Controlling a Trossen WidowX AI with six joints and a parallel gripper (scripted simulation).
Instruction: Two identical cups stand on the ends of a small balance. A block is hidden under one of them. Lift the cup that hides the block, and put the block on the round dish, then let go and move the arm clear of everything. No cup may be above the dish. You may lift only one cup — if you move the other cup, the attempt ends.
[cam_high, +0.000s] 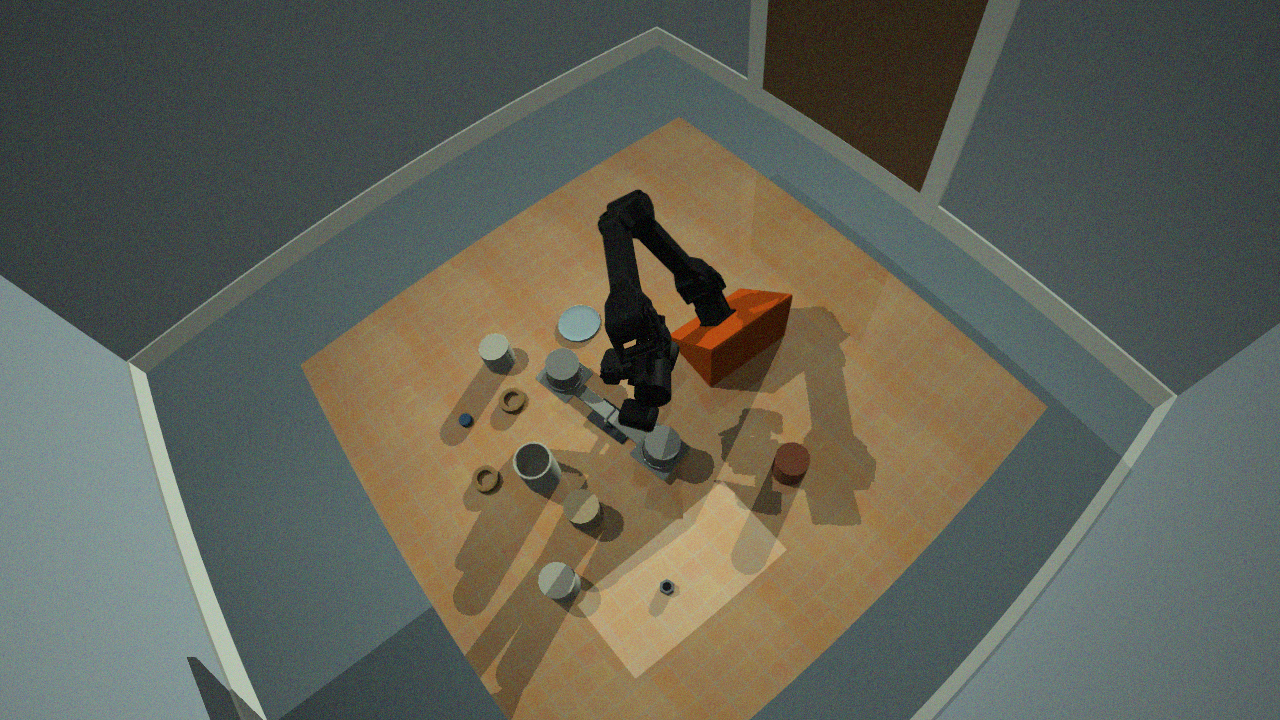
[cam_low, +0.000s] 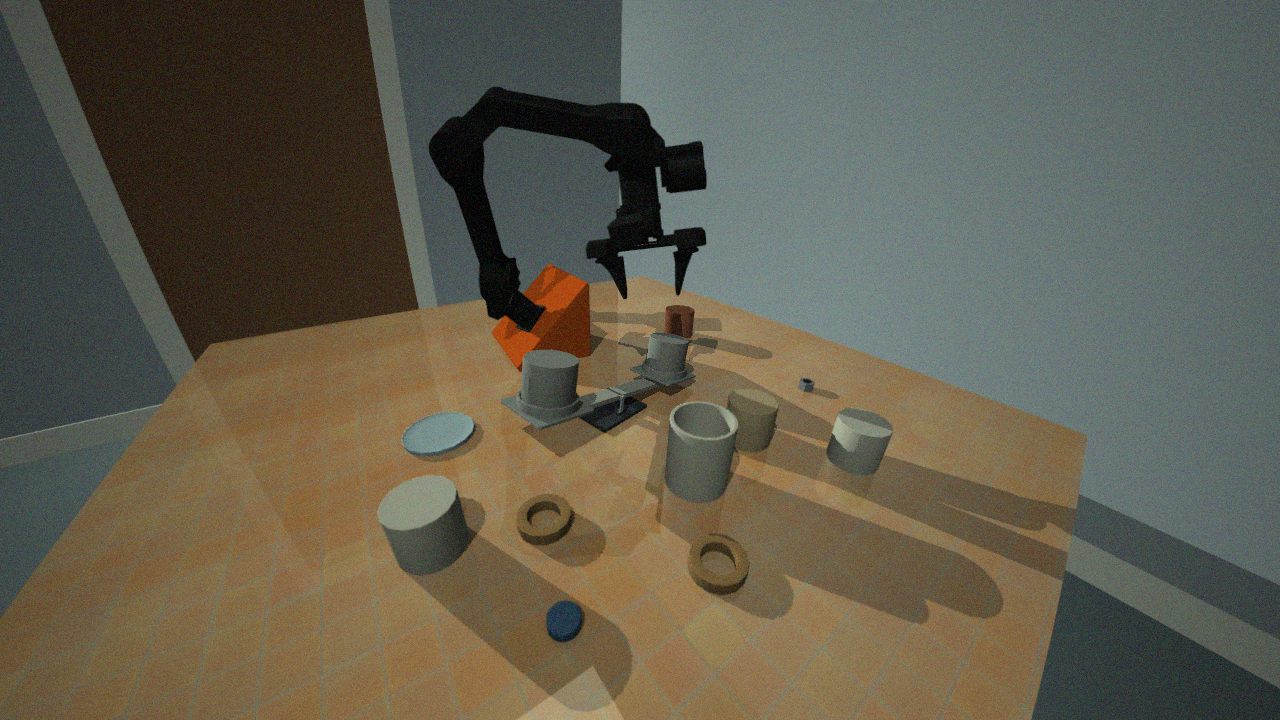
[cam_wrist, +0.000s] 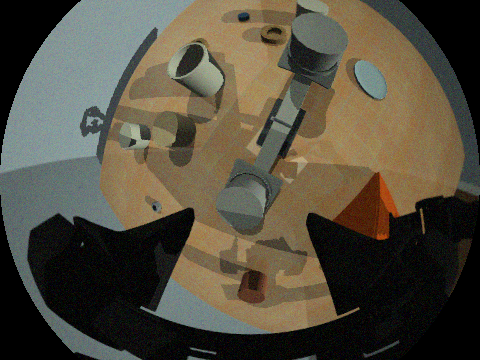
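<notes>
The pale green block lies 10 mm ahead of my gripper tip, 30 mm to the left of it and 130 mm below it. Also, from my gripper tip: balance 30 mm ahead, 100 mm to the right, 130 mm below; then open-topped cup 220 mm ahead, 110 mm to the right, 130 mm below; then red cylinder 140 mm behind, 230 mm to the left, 130 mm below.
</notes>
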